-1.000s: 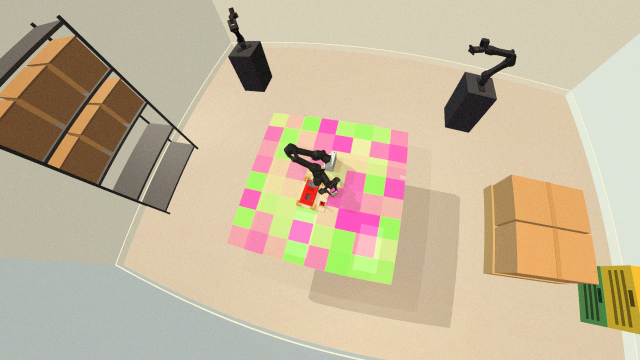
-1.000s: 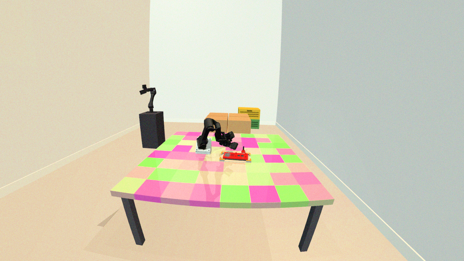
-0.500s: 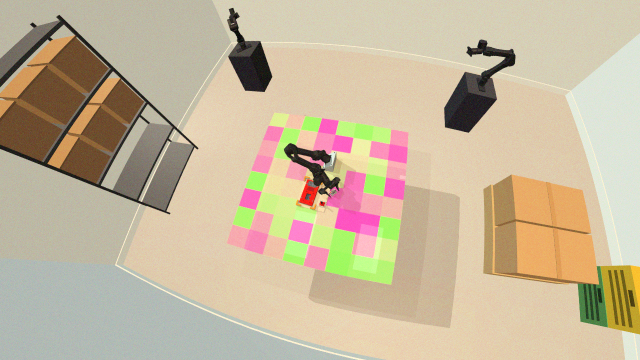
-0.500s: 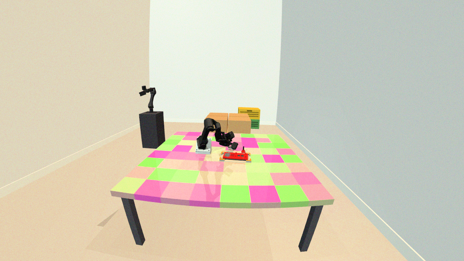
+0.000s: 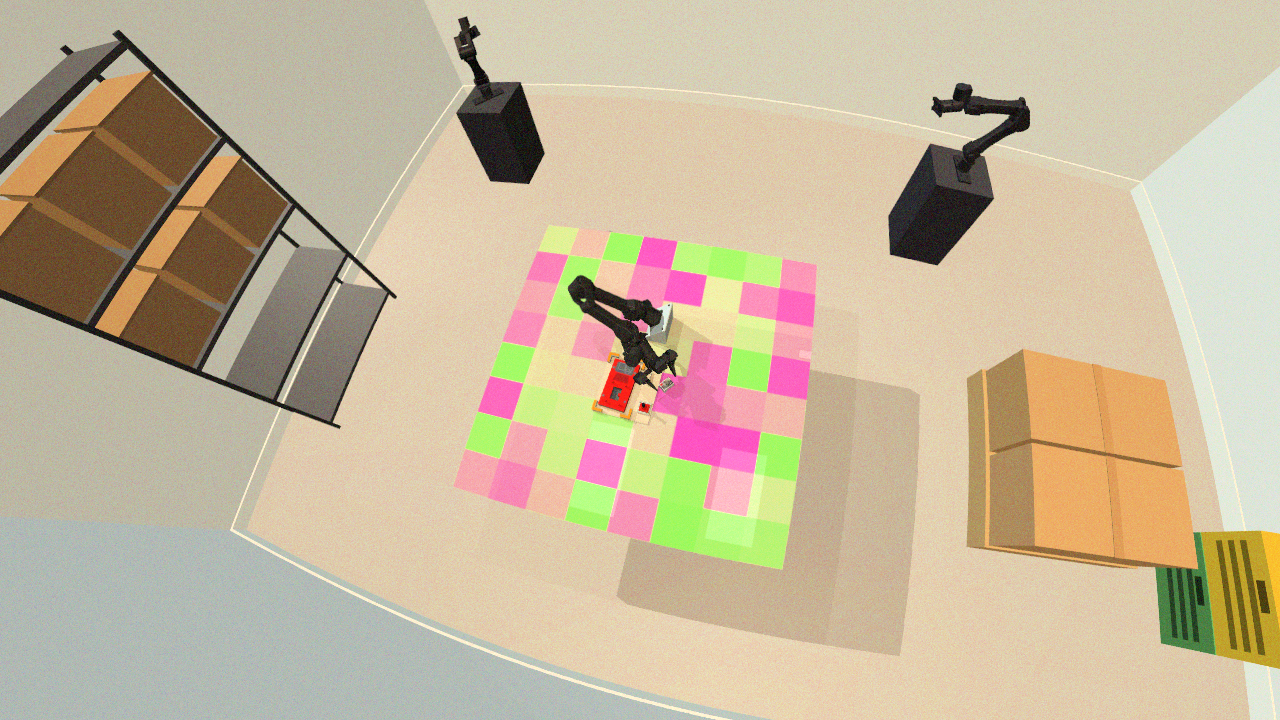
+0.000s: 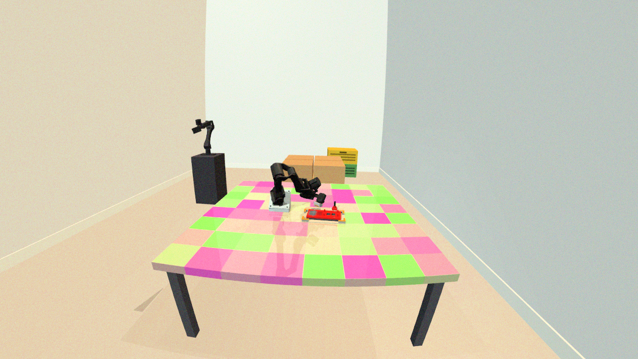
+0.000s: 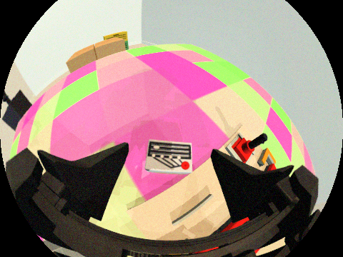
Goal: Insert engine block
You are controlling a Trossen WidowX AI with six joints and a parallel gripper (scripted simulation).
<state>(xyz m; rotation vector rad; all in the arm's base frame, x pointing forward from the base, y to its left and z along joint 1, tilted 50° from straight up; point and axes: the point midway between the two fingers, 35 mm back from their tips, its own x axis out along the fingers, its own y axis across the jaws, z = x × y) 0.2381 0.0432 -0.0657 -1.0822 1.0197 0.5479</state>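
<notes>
The engine block lies 3 cm below my gripper tip.
</notes>
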